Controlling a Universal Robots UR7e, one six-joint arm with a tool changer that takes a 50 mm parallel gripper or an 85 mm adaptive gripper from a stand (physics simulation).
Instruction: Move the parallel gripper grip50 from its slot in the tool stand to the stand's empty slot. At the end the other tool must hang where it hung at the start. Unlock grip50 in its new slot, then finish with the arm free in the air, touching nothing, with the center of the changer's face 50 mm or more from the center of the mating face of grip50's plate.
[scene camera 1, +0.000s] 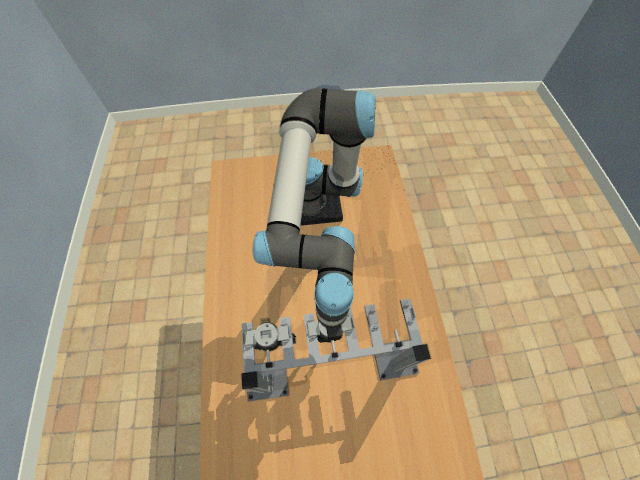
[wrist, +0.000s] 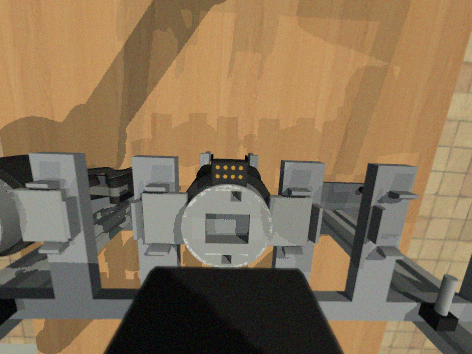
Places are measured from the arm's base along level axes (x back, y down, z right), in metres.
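Pixels of known places: arm's base at its link origin: (scene camera 1: 309, 201).
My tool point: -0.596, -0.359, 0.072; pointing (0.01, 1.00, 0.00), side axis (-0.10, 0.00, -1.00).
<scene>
Ahead of a thing's pixels: the offset from my tool point to its top centre, as dx, dy, dz. "spot": to the spot under its first point. Level surfaces: height alone.
grip50 hangs in the stand's middle slot. Its round grey mating face @[spot: +0.022, +0.097, -0.002] (wrist: 227, 200) faces up in the wrist view, with side tabs over both fork arms and a gold-pinned black connector behind. The gripper's fingers (wrist: 229, 158) show beyond it, apart, nothing seen between them. The changer's black body (scene camera 1: 329, 336) (wrist: 225, 310) is above the plate, apart from it; the exact gap cannot be told. The other tool @[+0.023, +0.097, +0.178] (scene camera 1: 266, 336) (wrist: 9, 215) hangs in the left slot. The right slot's fork arms (scene camera 1: 373, 330) (wrist: 390, 190) hold no tool. The wrist hides most of grip50 in the scene view.
The tool stand (scene camera 1: 361, 355) (wrist: 340, 310) crosses the table @[dy +0.396] (scene camera 1: 242, 206). Upright pins @[spot: -0.076, +0.102, -0.174] (scene camera 1: 397, 336) (wrist: 446, 292) rise along its rail. Black blocks (scene camera 1: 250, 379) (scene camera 1: 421, 352) stand at its two ends, and fork arms flank the changer closely.
</scene>
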